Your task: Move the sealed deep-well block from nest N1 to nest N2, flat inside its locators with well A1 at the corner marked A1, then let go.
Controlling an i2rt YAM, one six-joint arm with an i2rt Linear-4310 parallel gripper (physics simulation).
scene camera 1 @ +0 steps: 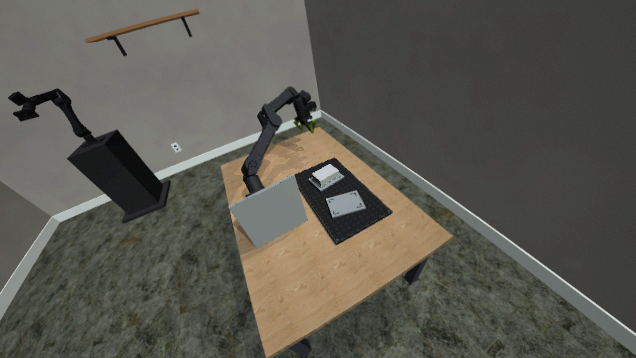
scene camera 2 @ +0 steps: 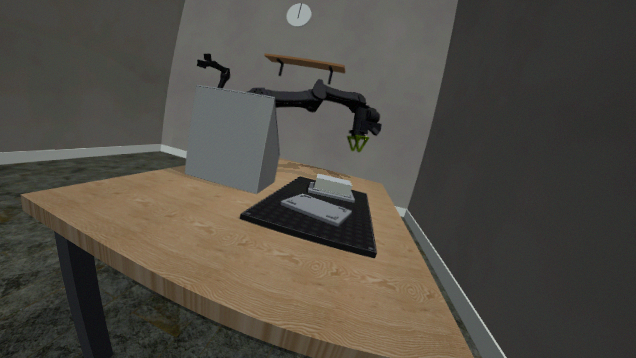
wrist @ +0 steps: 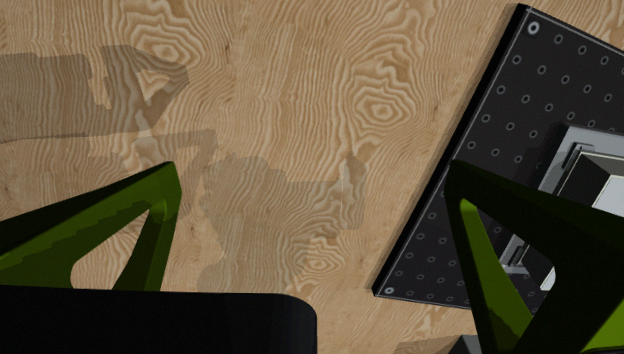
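Where they show: gripper, fingertip midpoint: [scene camera 1: 307, 131] [scene camera 2: 355, 151] [wrist: 312, 175]; arm's base at its link origin: [scene camera 1: 258, 194] [scene camera 2: 236, 118].
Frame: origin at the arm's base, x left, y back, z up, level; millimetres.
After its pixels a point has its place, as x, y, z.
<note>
The sealed deep-well block [scene camera 1: 326, 173] {111, -353, -141} [scene camera 2: 333, 184] {85, -359, -151} is white on top and sits on the grey nest N1 [scene camera 1: 331, 184] {65, -355, -187} [scene camera 2: 332, 195] {67, -366, -185} [wrist: 595, 137] {168, -423, -183}, at the far part of the black board. In the wrist view the block [wrist: 614, 194] {160, -394, -141} shows in part at the right edge, partly behind a finger. The grey nest N2 [scene camera 1: 345, 204] {-99, -346, -183} [scene camera 2: 316, 209] {-118, -351, -183} lies nearer the scene cameras and holds no block; it has dark corner locators. The A1 marks are too small to read. My gripper [scene camera 1: 308, 130] {425, -393, -40} [scene camera 2: 356, 150] {425, -393, -40} [wrist: 312, 175] {425, -393, -40} is open and empty, high above the table, beyond the board's N1 end.
The black perforated board [scene camera 1: 369, 214] {-200, -413, -195} [scene camera 2: 272, 216] {-215, -271, -195} [wrist: 500, 105] {261, -415, -195} bears both nests on the wooden table [scene camera 1: 320, 280] {-355, -88, -208} [scene camera 2: 200, 240] {-378, -205, -208} [wrist: 280, 75] {432, -377, -208}. A tall grey box [scene camera 1: 272, 212] {-85, -23, -47} [scene camera 2: 227, 137] {-83, -35, -60} stands beside the board, near my arm's base. A second arm [scene camera 1: 70, 112] [scene camera 2: 225, 75] stands off the table.
</note>
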